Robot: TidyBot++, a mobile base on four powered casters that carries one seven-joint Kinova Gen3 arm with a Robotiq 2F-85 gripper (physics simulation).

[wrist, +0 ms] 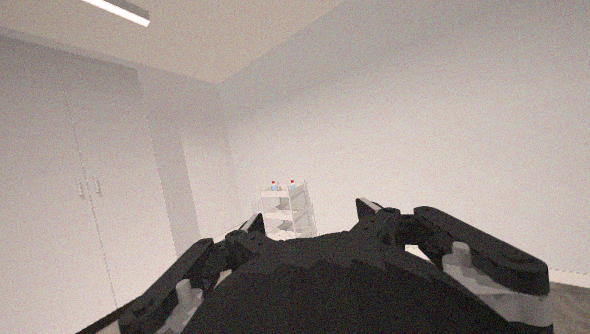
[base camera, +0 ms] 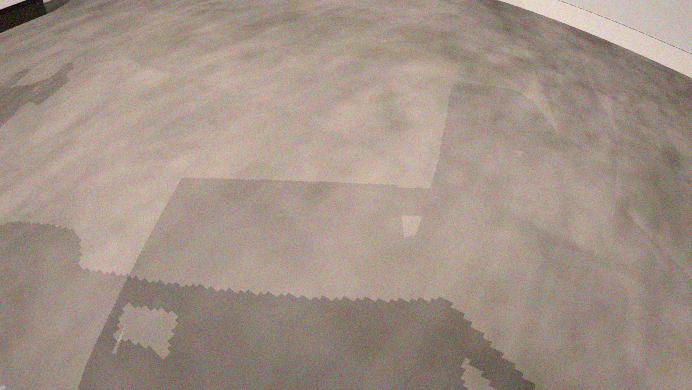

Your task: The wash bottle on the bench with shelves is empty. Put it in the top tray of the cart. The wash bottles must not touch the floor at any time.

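Places are measured from the arm's base along level axes (x left, y back, z up), in metres.
Pixels of known places: gripper, fingertip midpoint: [wrist: 309, 216].
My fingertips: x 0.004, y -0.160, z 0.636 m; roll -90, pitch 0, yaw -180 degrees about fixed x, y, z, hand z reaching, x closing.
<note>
Behind a point stands the place of what it marks.
The white cart [wrist: 278, 194] @(x 0.317, y -1.897, z 0.293 m) stands far off near the room's corner in the wrist view, with its several tray levels seen between the fingers. Two small bottles with red caps, a left one [wrist: 273, 186] @(x 0.407, y -2.160, z 0.349 m) and a right one [wrist: 292, 185] @(x 0.152, y -1.985, z 0.355 m), stand on its top level and look pale blue below the caps. My gripper [wrist: 309, 216] @(x 0.004, y -0.160, z 0.636 m) is open, with no object between its fingers, and is well short of the cart. The bench with shelves and its wash bottle do not show in either view. The cart's lower part is hidden behind the gripper.
Tall pale cabinet doors [wrist: 45, 175] @(x 1.734, y -1.114, z 0.827 m) with two handles are on the left in the wrist view. A plain wall [wrist: 425, 125] @(x -1.038, y -1.461, z 0.767 m) runs behind and right of the cart. The base camera shows shadowed floor [base camera: 300, 125] @(x 0.055, y -0.624, z -0.397 m), a dark object [base camera: 20, 15] @(x 1.505, y -1.559, z -0.357 m) at the top left and a pale wall base at the top right.
</note>
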